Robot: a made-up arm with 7 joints.
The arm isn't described. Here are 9 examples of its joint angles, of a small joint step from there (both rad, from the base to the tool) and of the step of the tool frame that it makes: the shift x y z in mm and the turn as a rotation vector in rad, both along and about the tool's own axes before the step.
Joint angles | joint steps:
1: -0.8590 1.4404 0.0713 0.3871 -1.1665 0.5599 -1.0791 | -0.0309 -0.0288 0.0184 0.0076 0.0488 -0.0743 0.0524
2: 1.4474 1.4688 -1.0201 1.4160 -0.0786 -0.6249 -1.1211 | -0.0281 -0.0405 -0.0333 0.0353 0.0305 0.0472 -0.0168
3: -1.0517 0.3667 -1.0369 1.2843 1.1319 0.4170 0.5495 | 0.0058 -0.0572 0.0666 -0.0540 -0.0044 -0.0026 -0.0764
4: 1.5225 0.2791 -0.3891 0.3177 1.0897 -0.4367 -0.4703 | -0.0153 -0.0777 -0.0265 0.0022 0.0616 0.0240 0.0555
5: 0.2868 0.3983 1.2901 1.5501 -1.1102 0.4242 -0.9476 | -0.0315 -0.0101 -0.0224 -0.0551 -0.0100 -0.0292 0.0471
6: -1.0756 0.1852 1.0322 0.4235 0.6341 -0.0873 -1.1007 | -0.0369 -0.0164 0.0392 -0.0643 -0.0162 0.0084 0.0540
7: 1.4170 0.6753 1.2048 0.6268 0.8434 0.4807 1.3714 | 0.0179 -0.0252 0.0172 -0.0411 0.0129 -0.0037 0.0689
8: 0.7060 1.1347 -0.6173 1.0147 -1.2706 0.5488 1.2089 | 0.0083 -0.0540 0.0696 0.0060 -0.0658 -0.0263 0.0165
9: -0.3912 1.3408 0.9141 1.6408 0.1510 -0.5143 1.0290 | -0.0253 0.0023 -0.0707 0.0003 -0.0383 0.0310 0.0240
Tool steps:
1: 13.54 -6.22 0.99 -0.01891 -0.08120 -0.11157
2: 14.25 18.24 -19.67 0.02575 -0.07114 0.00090
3: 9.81 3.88 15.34 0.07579 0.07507 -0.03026
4: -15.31 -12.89 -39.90 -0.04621 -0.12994 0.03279
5: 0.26 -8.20 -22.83 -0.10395 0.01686 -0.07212
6: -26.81 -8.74 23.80 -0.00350 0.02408 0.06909
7: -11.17 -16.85 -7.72 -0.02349 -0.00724 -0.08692
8: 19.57 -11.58 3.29 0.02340 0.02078 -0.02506
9: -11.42 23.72 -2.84 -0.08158 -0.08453 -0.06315
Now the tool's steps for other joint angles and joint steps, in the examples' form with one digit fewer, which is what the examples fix.
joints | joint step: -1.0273 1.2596 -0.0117 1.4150 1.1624 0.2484 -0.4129 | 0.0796 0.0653 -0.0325 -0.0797 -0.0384 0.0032 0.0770
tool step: 18.2 -4.8 33.7 -0.0157 0.0764 0.0118
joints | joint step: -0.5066 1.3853 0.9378 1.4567 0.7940 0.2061 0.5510 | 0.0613 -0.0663 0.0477 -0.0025 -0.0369 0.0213 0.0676
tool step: 8.3 -19.5 -5.4 0.0405 0.0224 -0.0348
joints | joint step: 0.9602 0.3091 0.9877 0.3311 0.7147 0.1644 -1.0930 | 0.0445 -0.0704 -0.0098 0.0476 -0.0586 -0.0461 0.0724
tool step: -13.4 -17.0 -35.5 -0.1167 -0.0184 -0.0663
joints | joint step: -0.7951 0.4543 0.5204 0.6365 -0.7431 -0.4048 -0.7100 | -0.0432 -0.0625 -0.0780 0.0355 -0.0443 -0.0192 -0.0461
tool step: 26.9 -3.2 -32.7 -0.0648 0.0320 -0.0789
